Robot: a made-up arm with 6 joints. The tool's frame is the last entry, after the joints.
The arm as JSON. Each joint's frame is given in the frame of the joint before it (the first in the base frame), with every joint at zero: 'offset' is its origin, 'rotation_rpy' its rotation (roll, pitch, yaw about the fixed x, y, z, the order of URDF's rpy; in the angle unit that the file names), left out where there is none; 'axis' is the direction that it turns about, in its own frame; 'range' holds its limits. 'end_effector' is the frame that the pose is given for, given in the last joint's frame.
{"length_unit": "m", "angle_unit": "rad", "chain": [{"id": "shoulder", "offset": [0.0, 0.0, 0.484], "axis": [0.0, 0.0, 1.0], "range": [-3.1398, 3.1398]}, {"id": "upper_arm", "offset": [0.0, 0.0, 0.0], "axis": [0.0, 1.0, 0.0], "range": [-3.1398, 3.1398]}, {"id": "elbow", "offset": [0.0, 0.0, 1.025], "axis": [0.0, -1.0, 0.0], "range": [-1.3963, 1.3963]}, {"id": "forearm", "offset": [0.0, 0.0, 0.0], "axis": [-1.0, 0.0, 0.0], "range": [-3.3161, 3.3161]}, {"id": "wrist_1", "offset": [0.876, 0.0, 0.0], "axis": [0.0, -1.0, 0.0], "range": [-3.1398, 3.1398]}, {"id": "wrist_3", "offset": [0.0, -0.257, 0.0], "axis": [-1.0, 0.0, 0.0], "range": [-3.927, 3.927]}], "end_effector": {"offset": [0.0, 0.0, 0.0]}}
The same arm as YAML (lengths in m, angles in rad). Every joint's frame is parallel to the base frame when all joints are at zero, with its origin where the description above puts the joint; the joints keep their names.
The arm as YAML. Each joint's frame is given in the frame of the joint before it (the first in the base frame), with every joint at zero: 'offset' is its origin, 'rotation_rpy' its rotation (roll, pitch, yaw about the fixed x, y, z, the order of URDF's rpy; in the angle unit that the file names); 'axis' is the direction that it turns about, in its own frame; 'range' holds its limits. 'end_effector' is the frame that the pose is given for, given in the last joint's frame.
length_unit: m
angle_unit: rad
chain:
  - id: shoulder
    offset: [0.0, 0.0, 0.484]
    rotation_rpy: [0.0, 0.0, 0.0]
    axis: "+z"
    range: [-3.1398, 3.1398]
  - id: upper_arm
    offset: [0.0, 0.0, 0.0]
    rotation_rpy: [0.0, 0.0, 0.0]
    axis: "+y"
    range: [-3.1398, 3.1398]
  - id: elbow
    offset: [0.0, 0.0, 1.025]
    rotation_rpy: [0.0, 0.0, 0.0]
    axis: "-y"
    range: [-1.3963, 1.3963]
  - id: forearm
    offset: [0.0, 0.0, 0.0]
    rotation_rpy: [0.0, 0.0, 0.0]
    axis: "-x"
    range: [-3.3161, 3.3161]
  - id: wrist_1
    offset: [0.876, 0.0, 0.0]
    rotation_rpy: [0.0, 0.0, 0.0]
    axis: "-y"
    range: [-3.1398, 3.1398]
  - id: wrist_3
    offset: [0.0, -0.257, 0.0]
    rotation_rpy: [0.0, 0.0, 0.0]
    axis: "-x"
    range: [-3.927, 3.927]
end_effector:
  offset: [0.0, 0.0, 0.0]
  rotation_rpy: [0.0, 0.0, 0.0]

